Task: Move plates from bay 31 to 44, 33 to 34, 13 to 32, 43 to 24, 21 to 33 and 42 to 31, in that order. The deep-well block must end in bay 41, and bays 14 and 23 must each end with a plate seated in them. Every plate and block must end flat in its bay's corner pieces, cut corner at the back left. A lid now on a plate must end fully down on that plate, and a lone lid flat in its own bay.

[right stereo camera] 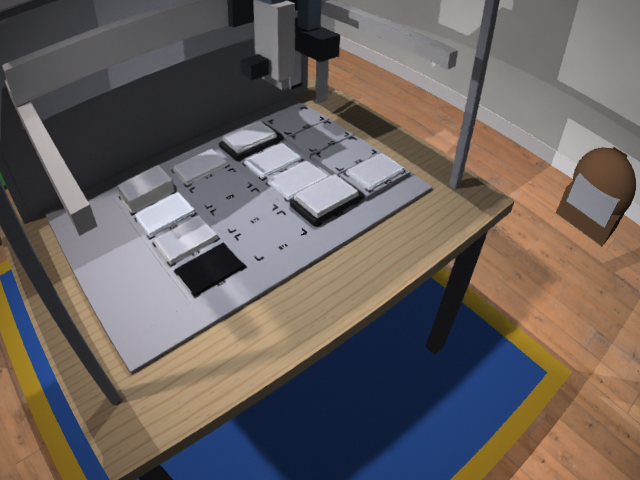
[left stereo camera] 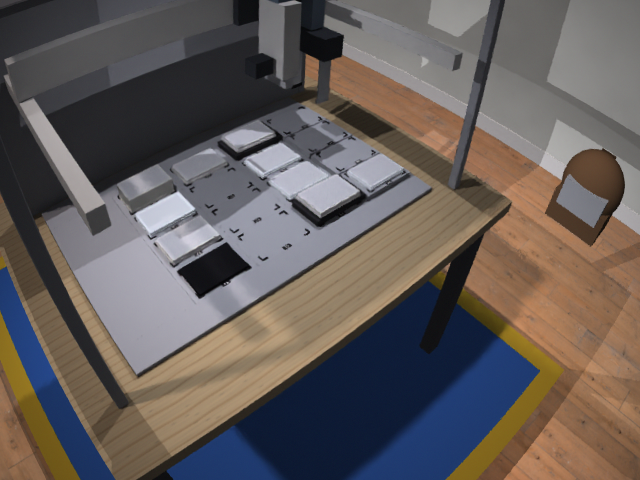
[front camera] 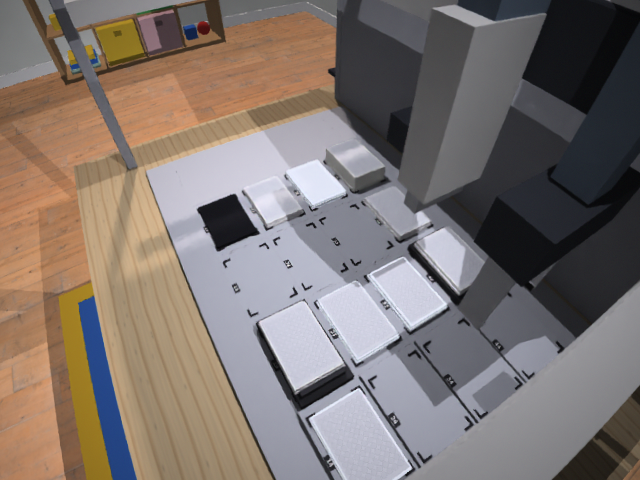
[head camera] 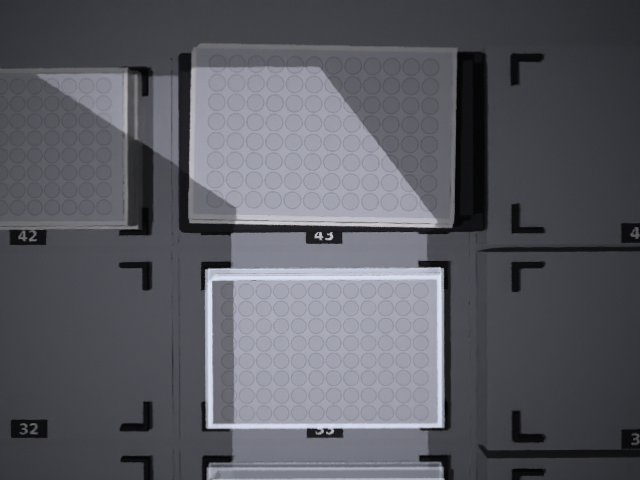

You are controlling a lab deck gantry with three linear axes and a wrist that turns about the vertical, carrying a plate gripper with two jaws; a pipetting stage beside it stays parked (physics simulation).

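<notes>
My gripper (front camera: pixel 504 304) is open and empty, raised at the bay 44 end; its far jaw is mostly hidden. Bay 43's plate (front camera: pixel 451 258) (head camera: pixel 323 139) sits slightly turned on a black base. Plates stand in bay 42 (front camera: pixel 397 211), bay 33 (front camera: pixel 408 291) (head camera: pixel 324 351), bay 23 (front camera: pixel 357 320) and bay 14 (front camera: pixel 360 439) (left stereo camera: pixel 375 170). Bay 13's plate (front camera: pixel 301 346) (left stereo camera: pixel 327 195) is on a black base. A bright plate (front camera: pixel 315 181) (left stereo camera: pixel 165 212) is in bay 31, another plate (front camera: pixel 272 200) in bay 21, the deep-well block (front camera: pixel 355 162) (left stereo camera: pixel 145 186) in bay 41. Lids are hard to tell.
A flat black piece (front camera: pixel 227 221) (left stereo camera: pixel 214 268) lies in bay 11. The parked pipetting stage (front camera: pixel 454 103) (left stereo camera: pixel 279 43) (right stereo camera: pixel 273 41) hangs beside the gripper. A pale gantry rail (left stereo camera: pixel 62 165) crosses above the deck's left side. Posts stand at the table's corners.
</notes>
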